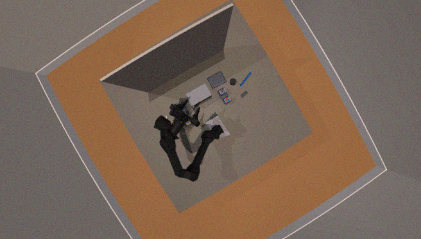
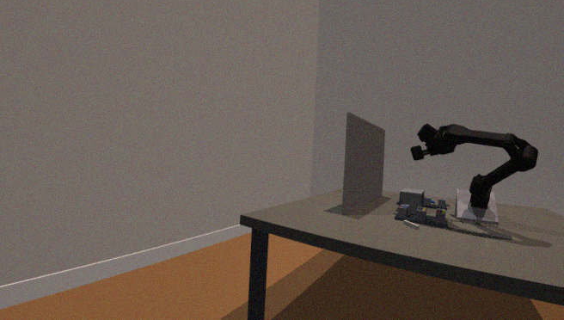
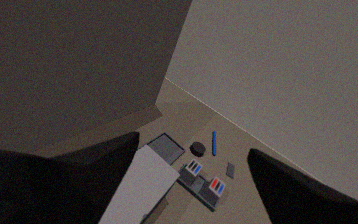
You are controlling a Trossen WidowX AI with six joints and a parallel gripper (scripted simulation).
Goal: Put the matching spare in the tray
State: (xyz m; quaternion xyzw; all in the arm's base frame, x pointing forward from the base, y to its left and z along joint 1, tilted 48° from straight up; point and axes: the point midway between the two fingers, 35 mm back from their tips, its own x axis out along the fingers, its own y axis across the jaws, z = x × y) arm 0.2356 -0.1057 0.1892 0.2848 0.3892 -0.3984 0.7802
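My gripper tip is 1 cm past the grey spare, 21 cm to the left of it and 25 cm above it. Also, from my gripper tip: blue-grey tray: 9 cm ahead, 23 cm to the right, 28 cm below; then light grey unit: 5 cm ahead, 4 cm to the right, 24 cm below; then grey panel: 29 cm ahead, 5 cm to the right, 6 cm below.
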